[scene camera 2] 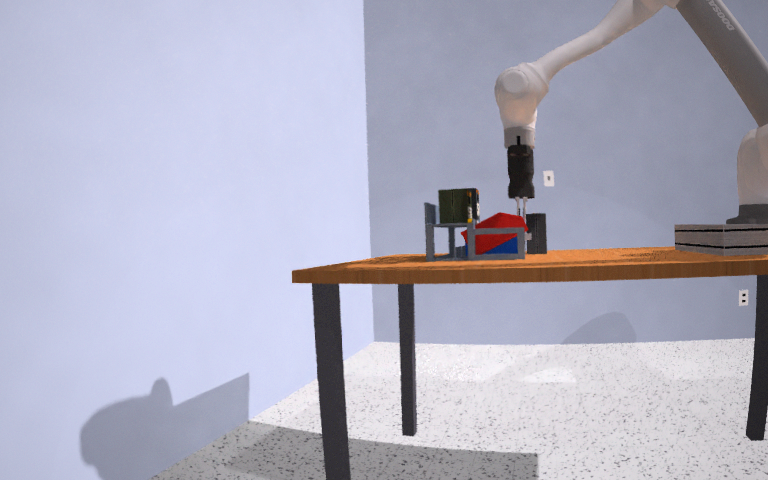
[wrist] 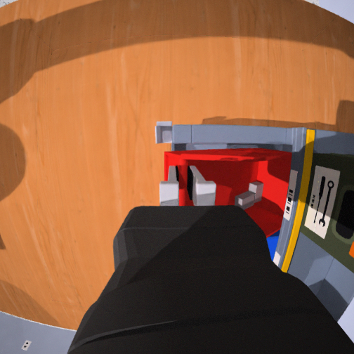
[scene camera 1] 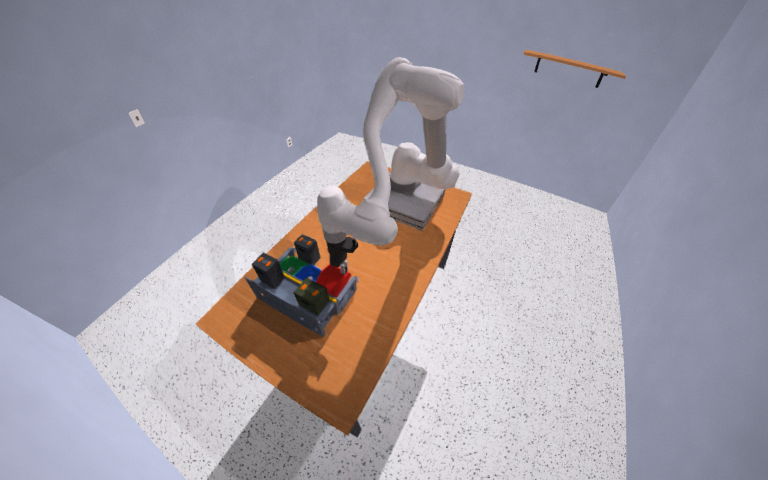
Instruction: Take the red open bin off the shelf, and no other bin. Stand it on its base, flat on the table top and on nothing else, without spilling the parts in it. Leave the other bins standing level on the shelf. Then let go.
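Frame: origin at the arm's base, x ahead, y left, z up, level; centimetres.
Seen in the pictures: gripper, fingertip midpoint: (scene camera 2: pixel 521 220) (scene camera 1: pixel 344 272); arm's base, link origin: (scene camera 1: pixel 402 185).
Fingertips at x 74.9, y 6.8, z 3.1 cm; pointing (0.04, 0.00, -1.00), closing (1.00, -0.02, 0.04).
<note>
Offsets run from my fingertips to a thing's top centre.
My gripper (scene camera 1: pixel 343 268) (scene camera 2: pixel 521 213) (wrist: pixel 181 176) points down and is shut on the near end wall of the red open bin {dz +2.5, dx +7.5, dy -2.8 cm} (scene camera 1: pixel 333 280) (scene camera 2: pixel 501 220) (wrist: pixel 225 172). In scene camera 2 the bin is tilted, its held end raised and its far end low inside the shelf (scene camera 1: pixel 277 300) (scene camera 2: pixel 429 243) (wrist: pixel 230 135). Whether the low end touches the shelf is unclear. Grey parts (wrist: pixel 247 198) lie inside the bin. The blue bin {dz -2.2, dx +8.9, dy -14.6 cm} (scene camera 1: pixel 308 274) (scene camera 2: pixel 508 246) (wrist: pixel 272 245) stands beside it, and the green bin {dz -2.2, dx +9.0, dy -25.2 cm} (scene camera 1: pixel 292 266) stands beyond the blue one.
A dark green box {dz +9.6, dx +18.8, dy -2.4 cm} (scene camera 1: pixel 311 295) (scene camera 2: pixel 455 206) and a dark box {dz +12.1, dx +18.5, dy -25.5 cm} (scene camera 1: pixel 267 270) stand on the shelf's upper level. Another dark box {dz +2.9, dx -4.4, dy -25.0 cm} (scene camera 1: pixel 306 249) (scene camera 2: pixel 536 233) stands on the table (scene camera 1: pixel 390 294) (scene camera 2: pixel 611 271) (wrist: pixel 90 125) near the green bin. A yellow strip (wrist: pixel 300 200) runs along the shelf.
</note>
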